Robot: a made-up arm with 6 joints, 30 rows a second.
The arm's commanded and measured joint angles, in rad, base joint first. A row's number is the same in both.
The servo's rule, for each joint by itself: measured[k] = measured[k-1] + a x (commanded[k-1-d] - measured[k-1]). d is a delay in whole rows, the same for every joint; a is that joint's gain. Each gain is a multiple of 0.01, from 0.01 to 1. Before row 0 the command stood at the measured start. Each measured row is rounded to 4 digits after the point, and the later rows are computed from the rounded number. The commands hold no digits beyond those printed.
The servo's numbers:
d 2
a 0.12 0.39 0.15 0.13 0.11 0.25
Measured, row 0:
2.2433 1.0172 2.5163 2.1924 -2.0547 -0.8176
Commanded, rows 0 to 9:
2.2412 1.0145 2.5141 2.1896 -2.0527 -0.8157
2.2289 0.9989 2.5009 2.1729 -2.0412 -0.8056
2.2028 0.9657 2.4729 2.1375 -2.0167 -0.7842
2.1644 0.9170 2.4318 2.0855 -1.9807 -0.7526
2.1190 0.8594 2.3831 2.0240 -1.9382 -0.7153
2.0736 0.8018 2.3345 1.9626 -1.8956 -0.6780
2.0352 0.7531 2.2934 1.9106 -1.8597 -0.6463
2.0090 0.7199 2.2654 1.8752 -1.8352 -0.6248
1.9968 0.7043 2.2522 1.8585 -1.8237 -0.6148
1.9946 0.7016 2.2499 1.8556 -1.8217 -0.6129
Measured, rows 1 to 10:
2.2433 1.0172 2.5163 2.1924 -2.0547 -0.8176
2.2433 1.0172 2.5163 2.1924 -2.0547 -0.8176
2.2430 1.0161 2.5160 2.1920 -2.0545 -0.8171
2.2413 1.0094 2.5137 2.1895 -2.0530 -0.8142
2.2367 0.9924 2.5076 2.1827 -2.0490 -0.8067
2.2280 0.9630 2.4962 2.1701 -2.0415 -0.7932
2.2149 0.9226 2.4792 2.1511 -2.0301 -0.7737
2.1979 0.8755 2.4575 2.1266 -2.0153 -0.7498
2.1784 0.8278 2.4329 2.0985 -1.9982 -0.7239
2.1581 0.7857 2.4078 2.0695 -1.9803 -0.6991

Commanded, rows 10 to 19:
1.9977 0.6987 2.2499 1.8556 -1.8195 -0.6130
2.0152 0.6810 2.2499 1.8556 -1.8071 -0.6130
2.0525 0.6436 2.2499 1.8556 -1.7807 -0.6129
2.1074 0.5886 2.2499 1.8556 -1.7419 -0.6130
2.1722 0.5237 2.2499 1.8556 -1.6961 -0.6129
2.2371 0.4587 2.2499 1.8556 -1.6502 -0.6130
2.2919 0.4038 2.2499 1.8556 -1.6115 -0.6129
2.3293 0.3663 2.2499 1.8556 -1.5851 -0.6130
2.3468 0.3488 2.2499 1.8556 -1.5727 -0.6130
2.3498 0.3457 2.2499 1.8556 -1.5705 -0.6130
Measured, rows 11 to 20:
2.1387 0.7540 2.3845 2.0421 -1.9631 -0.6780
2.1214 0.7336 2.3643 2.0179 -1.9475 -0.6617
2.1066 0.7200 2.3471 1.9968 -1.9334 -0.6495
2.0956 0.7048 2.3325 1.9784 -1.9195 -0.6404
2.0904 0.6809 2.3201 1.9624 -1.9042 -0.6335
2.0924 0.6449 2.3096 1.9485 -1.8863 -0.6284
2.1020 0.5976 2.3006 1.9364 -1.8654 -0.6245
2.1182 0.5434 2.2930 1.9259 -1.8417 -0.6216
2.1390 0.4890 2.2865 1.9168 -1.8164 -0.6194
2.1618 0.4411 2.2810 1.9088 -1.7910 -0.6178

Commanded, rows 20 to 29:
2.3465 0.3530 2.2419 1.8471 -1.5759 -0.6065
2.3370 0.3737 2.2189 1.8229 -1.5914 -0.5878
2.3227 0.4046 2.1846 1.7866 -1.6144 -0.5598
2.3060 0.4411 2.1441 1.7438 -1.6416 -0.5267
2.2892 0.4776 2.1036 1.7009 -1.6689 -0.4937
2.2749 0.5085 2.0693 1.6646 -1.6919 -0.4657
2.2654 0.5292 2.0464 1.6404 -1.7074 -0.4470
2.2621 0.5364 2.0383 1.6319 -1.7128 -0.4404
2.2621 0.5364 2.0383 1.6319 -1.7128 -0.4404
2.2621 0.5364 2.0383 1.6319 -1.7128 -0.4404
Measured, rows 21 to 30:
2.1840 0.4051 2.2763 1.9019 -1.7670 -0.6166
2.2039 0.3819 2.2723 1.8959 -1.7454 -0.6157
2.2210 0.3706 2.2677 1.8896 -1.7268 -0.6134
2.2349 0.3718 2.2604 1.8809 -1.7119 -0.6070
2.2454 0.3846 2.2490 1.8686 -1.7012 -0.5952
2.2527 0.4066 2.2333 1.8524 -1.6946 -0.5781
2.2571 0.4343 2.2138 1.8327 -1.6918 -0.5570
2.2592 0.4632 2.1921 1.8108 -1.6918 -0.5342
2.2599 0.4889 2.1702 1.7886 -1.6935 -0.5124
2.2602 0.5074 2.1504 1.7682 -1.6956 -0.4944

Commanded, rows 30 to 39:
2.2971 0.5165 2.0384 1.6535 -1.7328 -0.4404
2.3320 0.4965 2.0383 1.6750 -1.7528 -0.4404
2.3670 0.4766 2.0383 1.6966 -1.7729 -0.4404
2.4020 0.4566 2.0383 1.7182 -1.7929 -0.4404
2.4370 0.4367 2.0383 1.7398 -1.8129 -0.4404
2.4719 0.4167 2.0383 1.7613 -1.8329 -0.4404
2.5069 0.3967 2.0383 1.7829 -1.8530 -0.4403
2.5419 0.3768 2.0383 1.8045 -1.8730 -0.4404
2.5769 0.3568 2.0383 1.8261 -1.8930 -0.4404
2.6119 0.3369 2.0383 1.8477 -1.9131 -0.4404
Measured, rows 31 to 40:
2.2604 0.5187 2.1336 1.7505 -1.6975 -0.4809
2.2606 0.5256 2.1193 1.7351 -1.6992 -0.4708
2.2650 0.5221 2.1072 1.7245 -1.7029 -0.4632
2.2730 0.5121 2.0969 1.7181 -1.7084 -0.4575
2.2843 0.4983 2.0881 1.7153 -1.7155 -0.4532
2.2984 0.4820 2.0806 1.7157 -1.7240 -0.4500
2.3150 0.4643 2.0743 1.7188 -1.7338 -0.4476
2.3338 0.4457 2.0689 1.7243 -1.7447 -0.4458
2.3546 0.4266 2.0643 1.7319 -1.7566 -0.4444
2.3771 0.4072 2.0604 1.7413 -1.7694 -0.4434

